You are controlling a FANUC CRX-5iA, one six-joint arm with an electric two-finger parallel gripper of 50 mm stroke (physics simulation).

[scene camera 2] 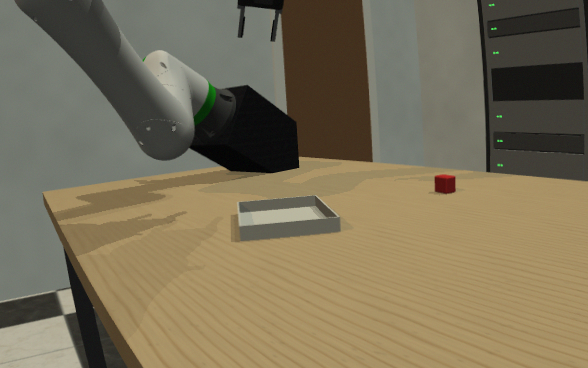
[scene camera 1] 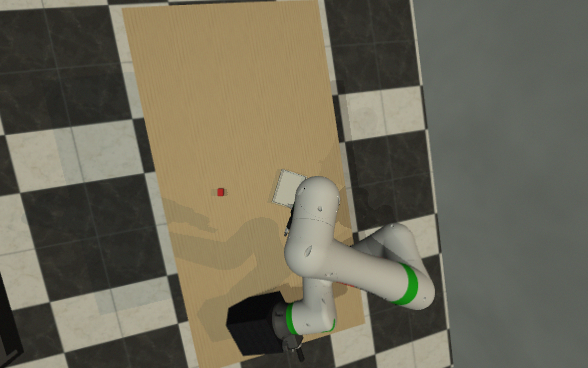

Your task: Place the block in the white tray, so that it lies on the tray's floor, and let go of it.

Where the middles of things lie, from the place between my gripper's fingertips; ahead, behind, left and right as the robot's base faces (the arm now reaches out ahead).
My gripper is now 14 cm short of the white tray (scene camera 2: 306, 215), 8 cm to the left of it and 29 cm above it.
